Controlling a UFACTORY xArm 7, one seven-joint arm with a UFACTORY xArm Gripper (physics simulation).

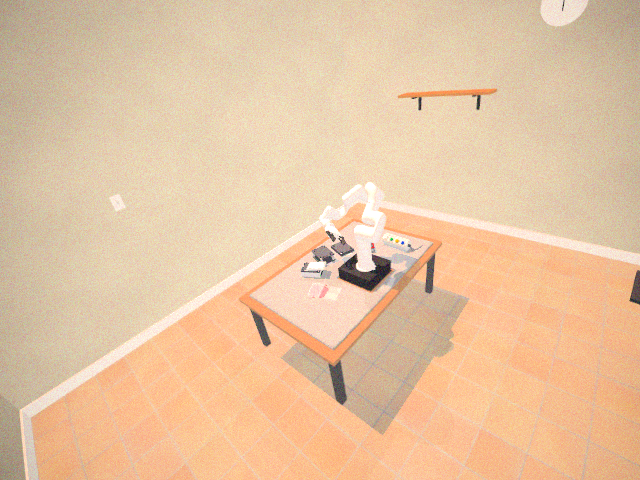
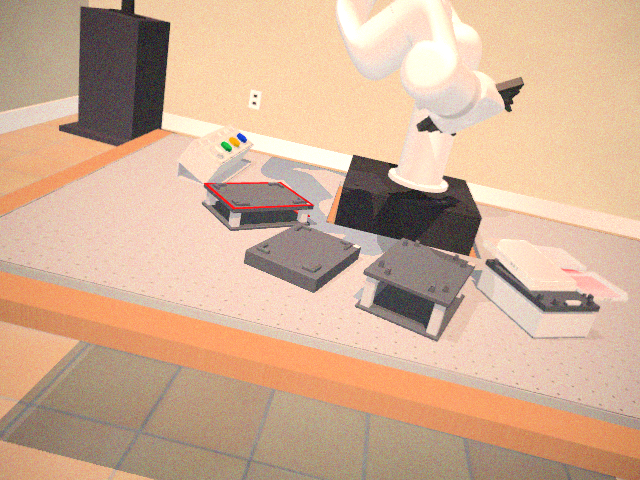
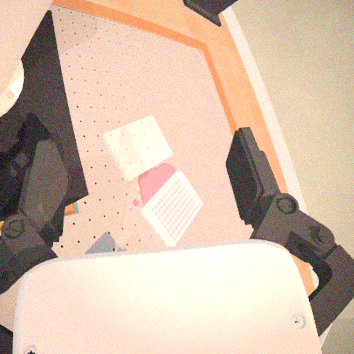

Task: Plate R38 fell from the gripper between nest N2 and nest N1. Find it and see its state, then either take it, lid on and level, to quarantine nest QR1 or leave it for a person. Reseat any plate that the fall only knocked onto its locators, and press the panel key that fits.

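Pixels of known places: gripper, fingertip midpoint: [image 1: 339, 242] [image 2: 479, 116] [image 3: 146, 150]; arm's base, origin of the base link: [image 1: 365, 266] [image 2: 417, 181].
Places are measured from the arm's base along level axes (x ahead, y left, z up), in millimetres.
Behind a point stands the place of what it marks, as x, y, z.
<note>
A white well plate [image 3: 172, 207] @(154, 324, -63) [image 1: 314, 289] @(158, 342, -63) lies on the table with its grid of wells showing and its lid off. A pink spill [image 3: 156, 181] @(104, 309, -74) [image 1: 323, 291] @(113, 319, -71) spreads from under its edge, with a small drop beside it. A clear lid [image 3: 137, 147] @(45, 275, -67) [image 1: 333, 293] @(32, 284, -67) lies apart, past the spill. My gripper [image 3: 146, 150] @(151, 71, 176) [image 1: 337, 239] @(151, 71, 176) [image 2: 470, 108] @(151, 71, 176) is open and empty, high above the table. Another plate [image 2: 535, 266] @(309, 208, -2) [image 1: 314, 266] @(286, 219, -1) sits off-centre, apparently tilted, on a white-based nest [image 2: 563, 322] @(381, 254, -47). The red-edged nest [image 2: 258, 195] @(242, -263, -35) bears no plate. No label is readable.
A low dark nest [image 2: 302, 253] @(392, -135, -52) and a nest on posts [image 2: 421, 271] @(417, 42, -16) stand between the red-edged nest and the white-based one. A key panel [image 2: 209, 155] @(160, -399, -12) [image 1: 397, 241] @(22, -397, -10) has green, yellow and blue keys. The black arm base [image 2: 403, 206] @(151, -11, -13) [image 1: 364, 273] @(-48, 64, 0) stands behind the nests.
</note>
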